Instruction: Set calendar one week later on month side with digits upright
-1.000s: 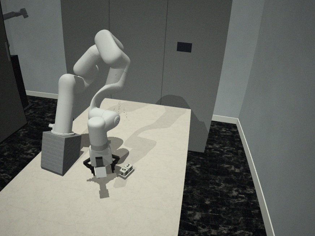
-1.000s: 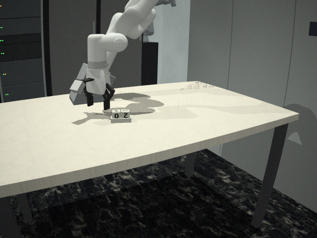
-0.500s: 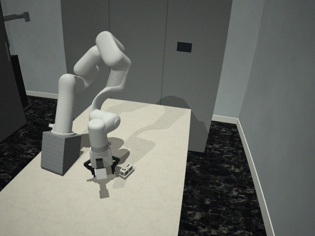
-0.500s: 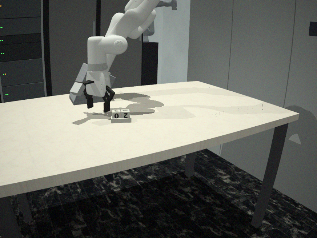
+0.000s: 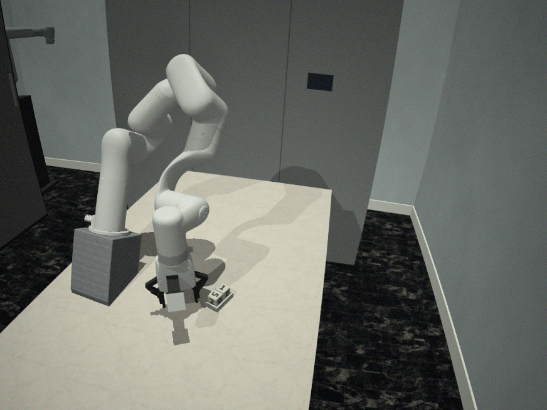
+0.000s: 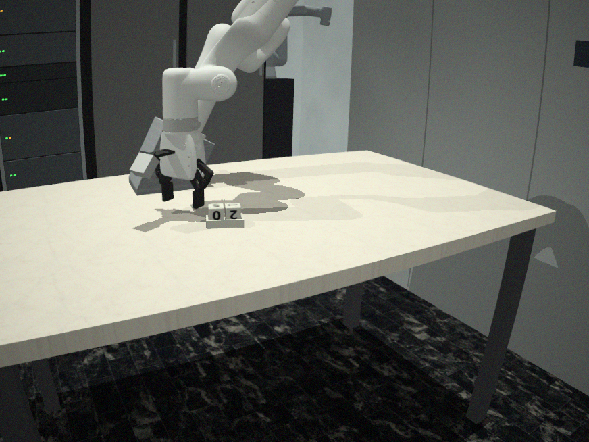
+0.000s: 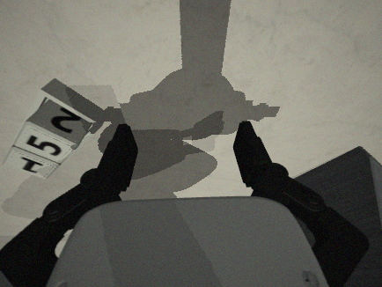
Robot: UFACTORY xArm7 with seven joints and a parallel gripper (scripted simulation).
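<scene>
Now: hand 11 cm short of the digit cube, 6 cm to the right of it and 1 cm above it. The rest, counted from my hand: tray 10 cm ahead, 5 cm to the left, 3 cm below.
</scene>
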